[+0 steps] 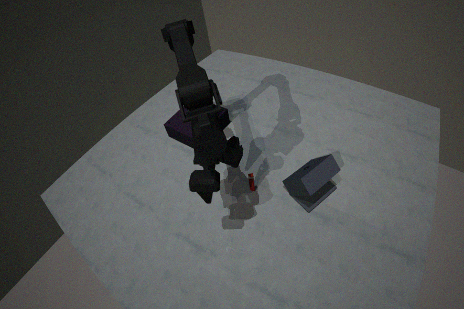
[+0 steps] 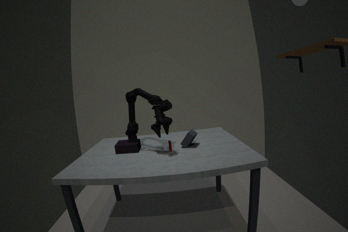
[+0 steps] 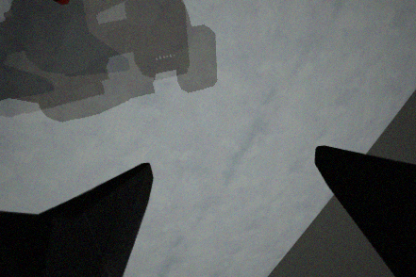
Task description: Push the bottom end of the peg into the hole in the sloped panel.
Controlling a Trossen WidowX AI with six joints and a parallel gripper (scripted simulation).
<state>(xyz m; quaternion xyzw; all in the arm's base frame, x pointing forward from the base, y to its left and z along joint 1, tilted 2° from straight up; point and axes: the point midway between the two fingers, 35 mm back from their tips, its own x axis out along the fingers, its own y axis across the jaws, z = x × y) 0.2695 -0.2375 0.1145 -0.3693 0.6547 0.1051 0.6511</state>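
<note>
The red peg is 3 cm ahead of my gripper tip, 13 cm to the left of it and 8 cm below it. From my gripper tip the other things lie so: sloped grey panel: 17 cm ahead, 23 cm to the left, 8 cm below; thin flat foot plate: 19 cm ahead, 23 cm to the left, 14 cm below.
</note>
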